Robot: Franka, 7 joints.
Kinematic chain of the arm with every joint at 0, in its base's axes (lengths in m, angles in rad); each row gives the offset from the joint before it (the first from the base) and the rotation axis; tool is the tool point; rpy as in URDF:
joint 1: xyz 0 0 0.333 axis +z
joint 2: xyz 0 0 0 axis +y
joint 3: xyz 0 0 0.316 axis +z
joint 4: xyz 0.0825 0 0 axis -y
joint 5: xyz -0.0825 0 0.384 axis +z
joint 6: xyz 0 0 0 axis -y
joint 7: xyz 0.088 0 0 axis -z
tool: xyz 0 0 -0.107 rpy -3.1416 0 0
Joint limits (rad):
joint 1: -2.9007..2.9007
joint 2: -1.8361..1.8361
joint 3: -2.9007..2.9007
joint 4: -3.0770..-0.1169
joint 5: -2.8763..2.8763
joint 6: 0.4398..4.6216
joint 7: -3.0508..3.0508
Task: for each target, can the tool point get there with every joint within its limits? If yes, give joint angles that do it. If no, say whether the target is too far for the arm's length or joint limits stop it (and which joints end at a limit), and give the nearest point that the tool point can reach.
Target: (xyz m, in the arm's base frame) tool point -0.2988 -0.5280 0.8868
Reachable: yes | joints 0.9731 -1.0450 0.2460 -0.4468 -2.1437 1.5514 2.5152
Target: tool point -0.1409 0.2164 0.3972
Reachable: yes | joints -1.8197 1.2697 -2.0230 -2.8291 -0.1982 1.6885 1.8643
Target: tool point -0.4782 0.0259 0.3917
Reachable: yes | joints 1.9313 1.1520 1.3797 -1.7749 0.4415 0.7723 -0.5724
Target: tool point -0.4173 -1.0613 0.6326
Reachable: no: too far | nearest point -0.3036 -0.7722 0.5510 | short by 0.321 m
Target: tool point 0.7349 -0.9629 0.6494
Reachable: no: too far | nearest point 0.5036 -0.6598 0.5498 | short by 0.394 m
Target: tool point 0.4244 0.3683 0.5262
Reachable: yes | joints -0.6857 1.3630 1.8618 -2.0840 2.1066 2.4252 -1.5355
